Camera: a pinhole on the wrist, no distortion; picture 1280 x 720 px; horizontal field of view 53.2 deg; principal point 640.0 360.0 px. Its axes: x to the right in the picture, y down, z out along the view. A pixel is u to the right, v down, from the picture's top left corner.
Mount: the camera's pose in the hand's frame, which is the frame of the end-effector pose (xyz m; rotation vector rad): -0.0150 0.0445 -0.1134 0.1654 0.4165 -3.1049
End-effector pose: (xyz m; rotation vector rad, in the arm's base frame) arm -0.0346 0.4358 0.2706 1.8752 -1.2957 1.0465
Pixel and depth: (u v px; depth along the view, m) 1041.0 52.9 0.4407
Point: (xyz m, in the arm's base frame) -0.0225 0.2472 -0.0603
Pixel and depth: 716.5 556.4 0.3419
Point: 0.0929 0.3331 0.1071
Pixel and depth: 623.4 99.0 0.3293
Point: -0.0086 0.2657 0.1233
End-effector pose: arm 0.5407 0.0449 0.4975 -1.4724 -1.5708 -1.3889
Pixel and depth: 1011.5 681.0 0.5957
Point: 0.4515 0.3665 0.0796
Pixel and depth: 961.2 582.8 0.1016
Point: 0.5477 0.0055 0.4587
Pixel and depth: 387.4 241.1 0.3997
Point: 0.5798 0.3226 0.4238
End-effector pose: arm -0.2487 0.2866 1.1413 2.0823 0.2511 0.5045
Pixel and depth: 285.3 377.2 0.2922
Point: -0.1383 0.1865 1.0374
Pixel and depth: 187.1 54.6 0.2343
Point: -0.1514 0.1803 1.1194
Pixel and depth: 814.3 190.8 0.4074
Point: -0.2221 0.0324 0.9701
